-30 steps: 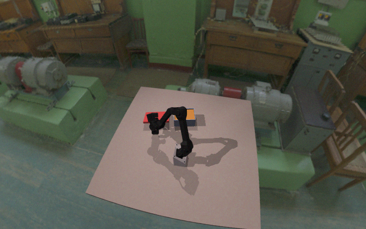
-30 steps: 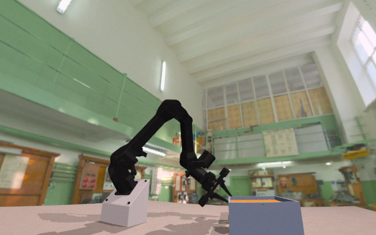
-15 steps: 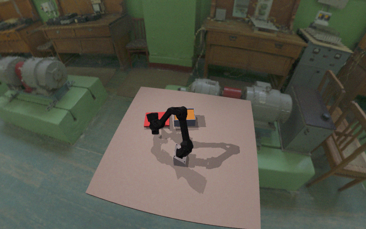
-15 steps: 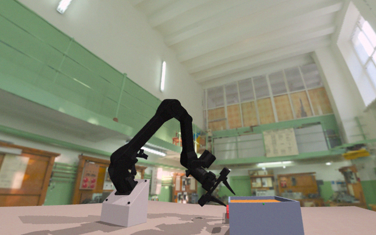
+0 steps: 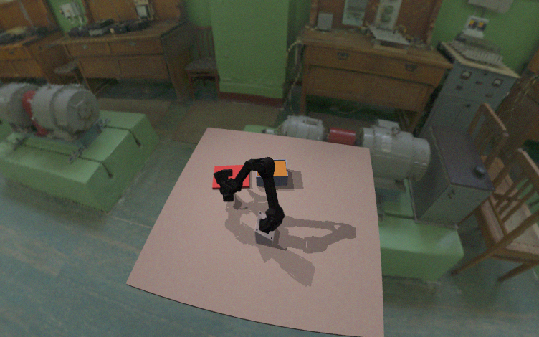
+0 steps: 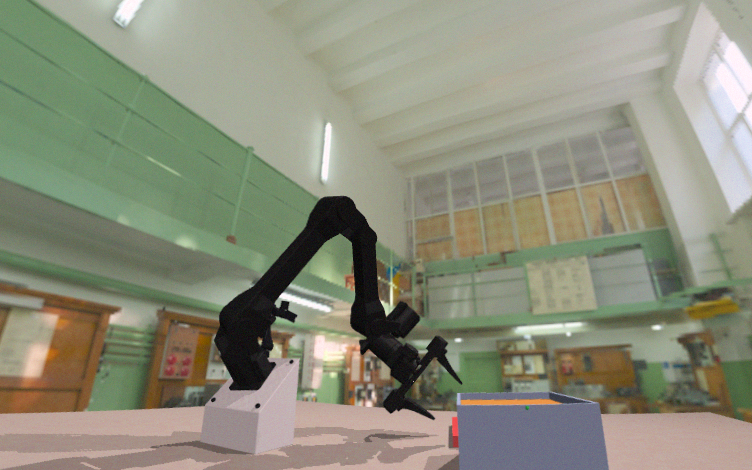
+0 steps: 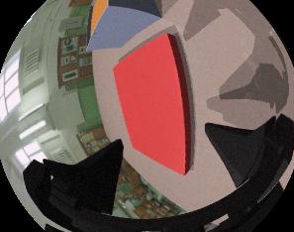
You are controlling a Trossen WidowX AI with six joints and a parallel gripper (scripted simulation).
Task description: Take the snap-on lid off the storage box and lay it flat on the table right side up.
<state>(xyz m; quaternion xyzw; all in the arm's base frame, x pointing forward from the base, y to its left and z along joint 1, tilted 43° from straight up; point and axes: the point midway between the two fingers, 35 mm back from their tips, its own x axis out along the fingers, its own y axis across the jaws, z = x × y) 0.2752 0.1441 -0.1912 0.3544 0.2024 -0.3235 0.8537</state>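
Right now my gripper tip is 10 cm short of the lid, 1 cm to the right of it and 5 cm above it. Round my gripper tip: grey-blue storage box (12 cm ahead, 25 cm to the right, 2 cm below).
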